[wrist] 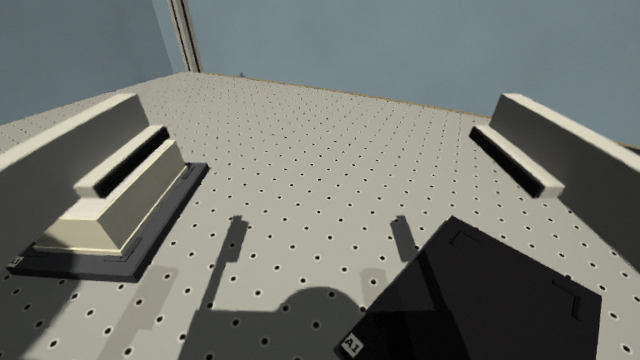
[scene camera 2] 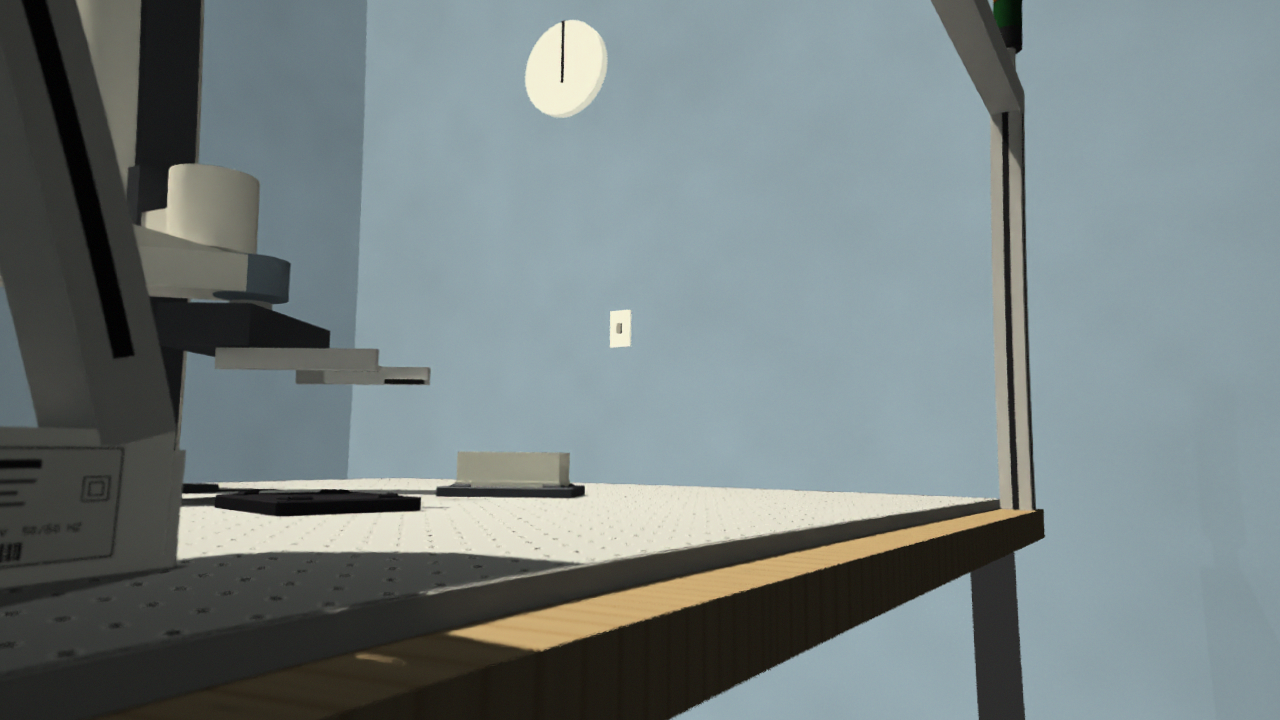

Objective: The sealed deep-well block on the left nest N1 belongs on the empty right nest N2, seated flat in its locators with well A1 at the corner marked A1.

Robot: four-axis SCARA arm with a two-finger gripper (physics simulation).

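Places are measured from the arm's base along level axes (x back, y left, z down), in centimetres.
Pixels of known places: gripper, fingertip midpoint: [wrist: 319, 112] [scene camera 2: 405, 368].
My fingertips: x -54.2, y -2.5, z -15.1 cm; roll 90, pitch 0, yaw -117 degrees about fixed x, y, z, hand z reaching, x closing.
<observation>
Behind a point stands the place of what it marks.
A cream deep-well block [scene camera 2: 512, 470] @(x -54.0, y 15.8, z -4.4 cm) [wrist: 142, 200] @(x -51.9, y 14.8, z -4.6 cm) sits on a dark nest [scene camera 2: 510, 491] @(x -55.0, y 14.3, z -2.0 cm) [wrist: 100, 270] @(x -46.1, y 13.0, z -2.5 cm) and looks flat. Part of its top is hidden behind the left finger in the wrist view, and the small mark at the nest's near left corner is hard to read. The other dark nest [scene camera 2: 358, 505] @(x -63.9, y -16.4, z -1.9 cm) [wrist: 510, 300] @(x -58.4, y -15.7, z -2.5 cm) is empty, with corner locators and a label A1 [wrist: 352, 345] @(x -50.8, y -6.5, z -2.5 cm) at its near left corner in the wrist view. My gripper [scene camera 2: 402, 368] @(x -54.2, y -2.5, z -15.1 cm) [wrist: 319, 112] @(x -54.2, y -2.5, z -15.1 cm) is wide open and empty, high above the table, touching neither the block nor a nest.
The perforated table top [scene camera 2: 716, 510] @(x -85.7, y 6.9, z -1.3 cm) [wrist: 325, 200] @(x -63.2, y 1.4, z -1.3 cm) carries both nests and ends in a wooden edge [scene camera 2: 760, 564] @(x -101.4, y -19.7, z 0.0 cm). A frame post [scene camera 2: 1011, 313] @(x -102.8, y 68.5, z -28.0 cm) [wrist: 186, 35] @(x -101.1, y 68.5, z -12.0 cm) stands at a table corner. A pale labelled housing [scene camera 2: 62, 501] @(x -85.1, y -49.6, z -4.3 cm) stands at the left in the scene view.
</observation>
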